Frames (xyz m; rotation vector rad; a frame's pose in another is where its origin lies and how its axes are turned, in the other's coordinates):
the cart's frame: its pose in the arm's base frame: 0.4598 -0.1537 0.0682 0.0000 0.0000 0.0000
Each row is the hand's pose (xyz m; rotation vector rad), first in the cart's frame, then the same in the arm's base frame.
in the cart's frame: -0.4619 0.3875 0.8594 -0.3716 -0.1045 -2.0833
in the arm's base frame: -0.0021 0.2338 0.9276 -0.3716 -0.1045 -2.0833
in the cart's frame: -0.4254 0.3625 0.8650 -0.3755 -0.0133 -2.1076
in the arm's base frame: 0.0344 0.2088 0.9332 -0.3755 -0.0133 -2.1076
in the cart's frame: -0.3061 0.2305 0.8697 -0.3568 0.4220 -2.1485
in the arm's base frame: 0.1537 0.0768 0.9379 -0.3568 0.4220 -2.1485
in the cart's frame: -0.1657 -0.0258 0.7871 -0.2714 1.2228 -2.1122
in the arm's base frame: 0.2941 -0.1795 0.8553 -0.2714 1.2228 -2.1122
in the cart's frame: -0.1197 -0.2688 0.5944 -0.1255 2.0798 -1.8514
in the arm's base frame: 0.3401 -0.4225 0.6626 -0.1255 2.0798 -1.8514
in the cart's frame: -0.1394 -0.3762 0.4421 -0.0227 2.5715 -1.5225
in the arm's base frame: 0.3204 -0.5299 0.5103 -0.0227 2.5715 -1.5225
